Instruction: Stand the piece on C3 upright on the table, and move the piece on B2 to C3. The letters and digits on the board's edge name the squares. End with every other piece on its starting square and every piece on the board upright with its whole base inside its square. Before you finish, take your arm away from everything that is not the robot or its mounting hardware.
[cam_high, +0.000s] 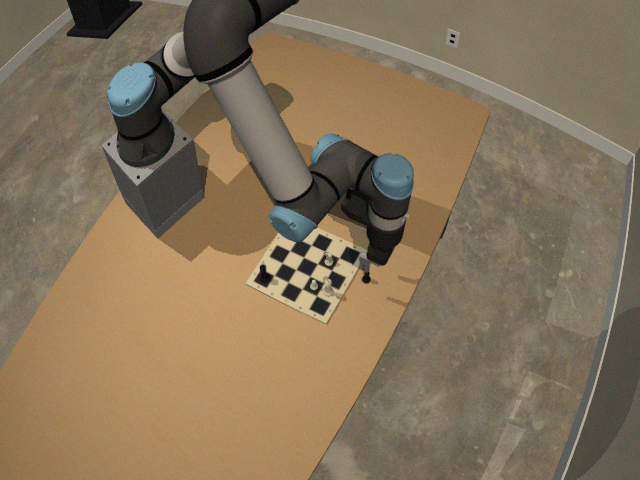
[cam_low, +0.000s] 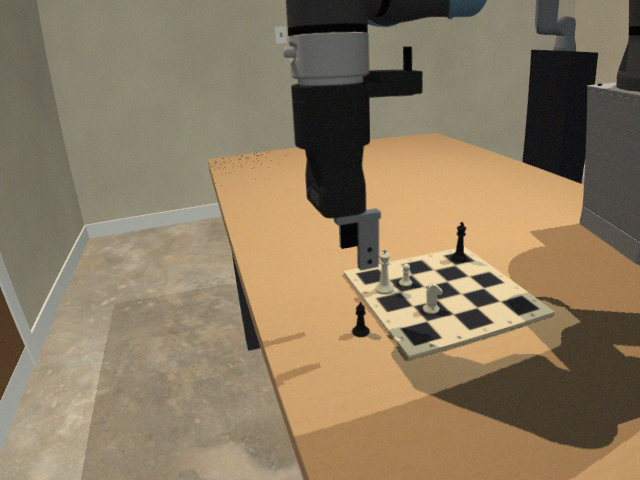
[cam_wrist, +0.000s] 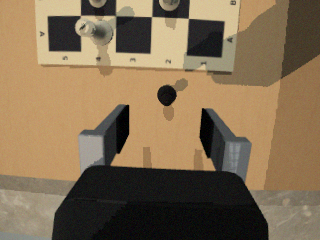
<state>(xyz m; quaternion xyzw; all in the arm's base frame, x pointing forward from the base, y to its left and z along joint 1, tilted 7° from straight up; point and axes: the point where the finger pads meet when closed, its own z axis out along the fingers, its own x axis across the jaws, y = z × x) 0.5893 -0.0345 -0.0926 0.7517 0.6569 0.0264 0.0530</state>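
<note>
The white knight lies 100 mm behind my hand, 10 mm to the left of it and 100 mm below it. The rest, counted from my hand: black pawn (100 mm below); then white pawn (110 mm behind, 60 mm to the right, 100 mm below); then white king (80 mm behind, 60 mm to the right, 80 mm below).
</note>
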